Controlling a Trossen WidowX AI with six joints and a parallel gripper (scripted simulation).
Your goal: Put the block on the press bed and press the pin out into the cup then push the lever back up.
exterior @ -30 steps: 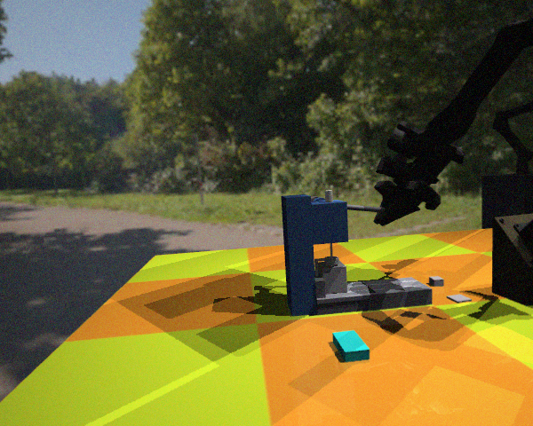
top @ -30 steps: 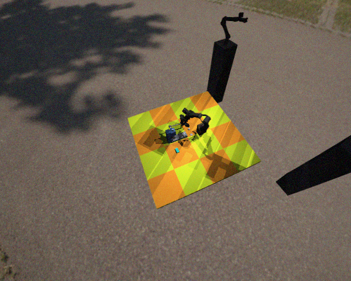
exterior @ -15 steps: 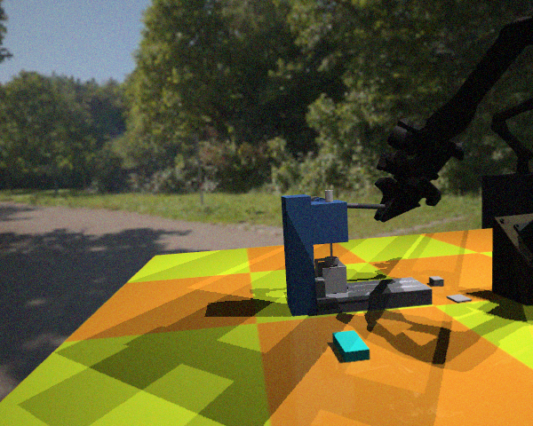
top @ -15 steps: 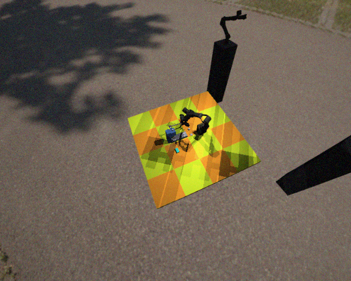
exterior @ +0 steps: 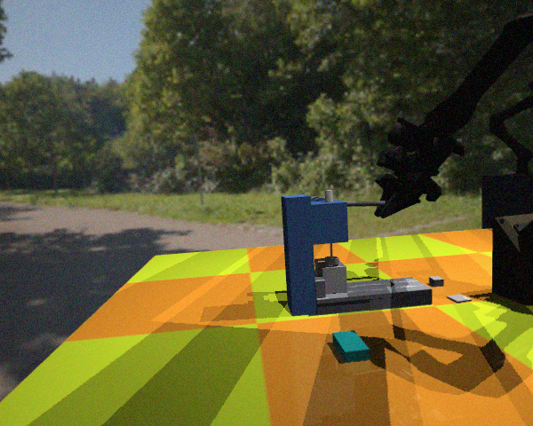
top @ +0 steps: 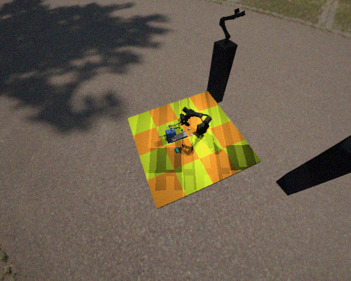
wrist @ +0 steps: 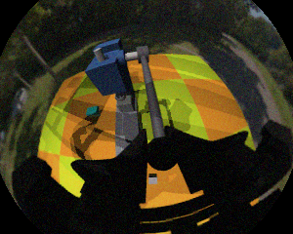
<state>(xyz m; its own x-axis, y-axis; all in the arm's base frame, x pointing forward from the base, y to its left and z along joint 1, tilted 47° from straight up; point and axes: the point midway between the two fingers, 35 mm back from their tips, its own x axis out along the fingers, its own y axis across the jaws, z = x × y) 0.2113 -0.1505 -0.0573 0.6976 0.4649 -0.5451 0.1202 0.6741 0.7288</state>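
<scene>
My gripper tip is 5 cm short of the lever, 3 cm below it and 1 cm to the right of it. Round my gripper tip: thin punch: 13 cm ahead, 6 cm to the left, 2 cm below; small grey cube: 15 cm below, 12 cm behind, 3 cm to the left; flat grey plate: 15 cm below, 11 cm to the left, 10 cm behind.
</scene>
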